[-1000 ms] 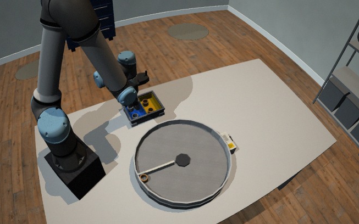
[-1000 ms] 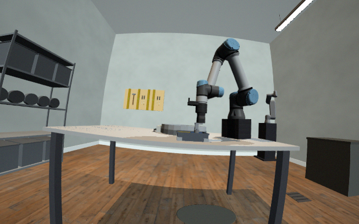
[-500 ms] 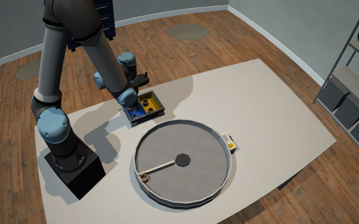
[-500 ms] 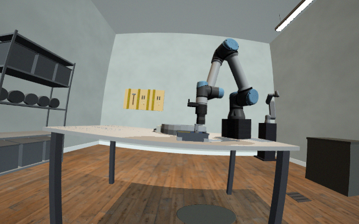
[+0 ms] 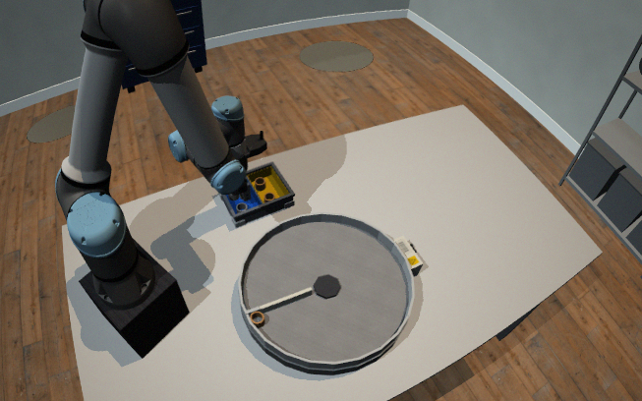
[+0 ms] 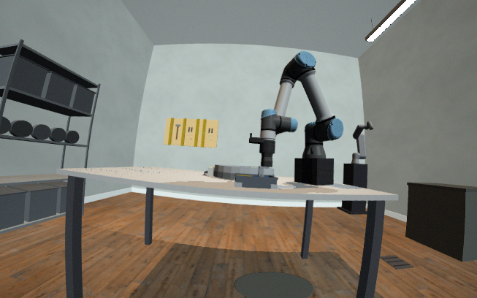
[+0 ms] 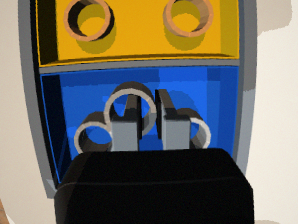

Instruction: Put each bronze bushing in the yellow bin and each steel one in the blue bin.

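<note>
Now: hand 3 cm short of the bin, 2 cm above it and 1 cm to the right of it. Also, from my hand: round grey turntable 37 cm to the right, 8 cm ahead, 1 cm above.
</note>
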